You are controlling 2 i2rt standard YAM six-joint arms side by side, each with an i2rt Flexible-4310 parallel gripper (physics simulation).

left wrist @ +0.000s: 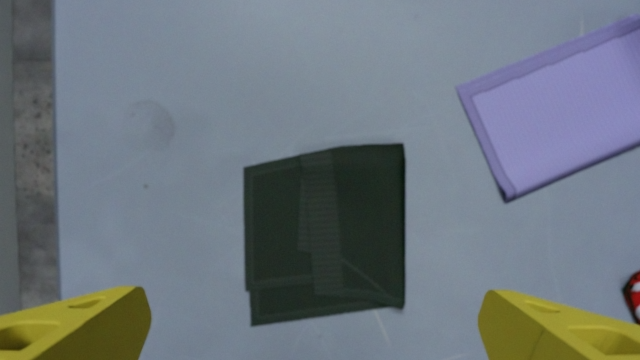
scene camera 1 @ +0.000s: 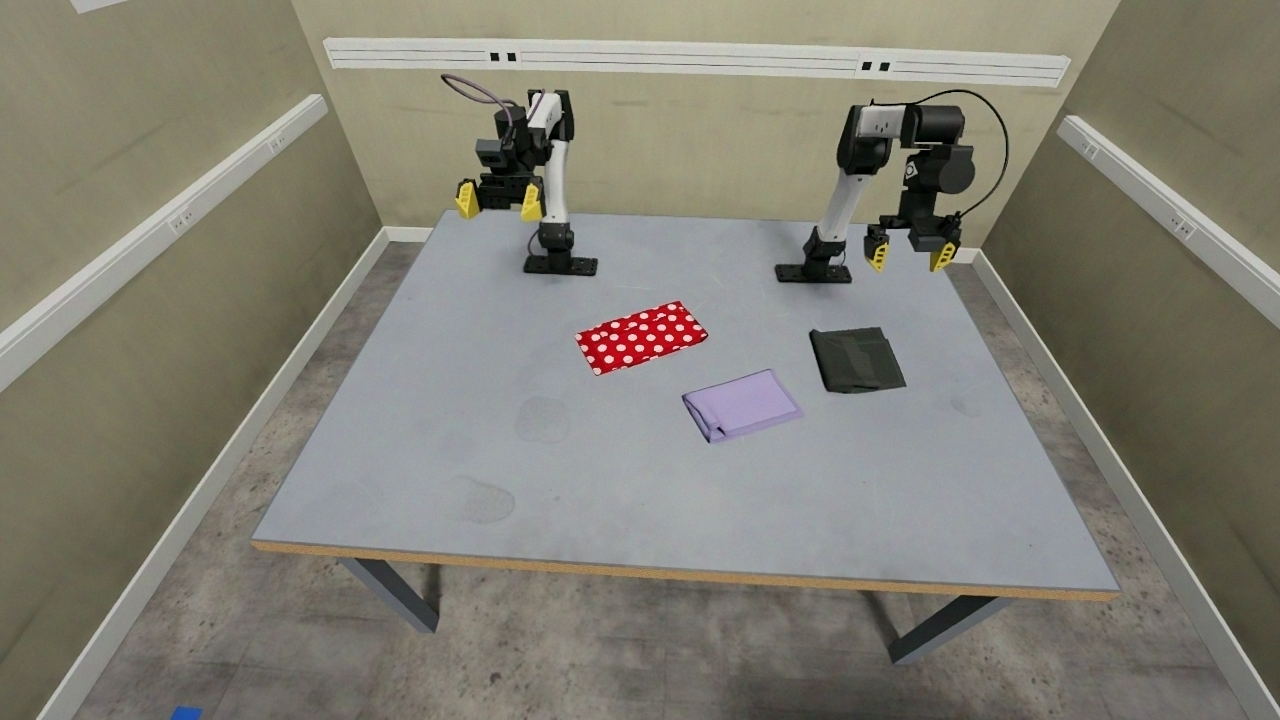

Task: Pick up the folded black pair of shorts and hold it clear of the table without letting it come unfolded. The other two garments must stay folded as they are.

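The folded black pair of shorts (scene camera 1: 858,360) (left wrist: 325,230) lies flat on the table at the right in the scene view and in the middle of the left wrist view. My left gripper (scene camera 1: 909,258) (left wrist: 315,304) is open and empty, raised above the table behind the shorts. My right gripper (scene camera 1: 498,202) is open and empty, high above the table's back left. The folded purple garment (scene camera 1: 744,405) (left wrist: 560,107) lies flat to the left of the shorts in the scene view. The folded red garment with white dots (scene camera 1: 640,338) (left wrist: 635,296) lies flat farther left; part of it shows in the left wrist view.
The grey table (scene camera 1: 626,501) (left wrist: 200,65) has a wooden front edge. The two arm bases (scene camera 1: 560,265) (scene camera 1: 812,274) stand near its back edge. Walls with white rails (scene camera 1: 698,59) rise behind and at both sides.
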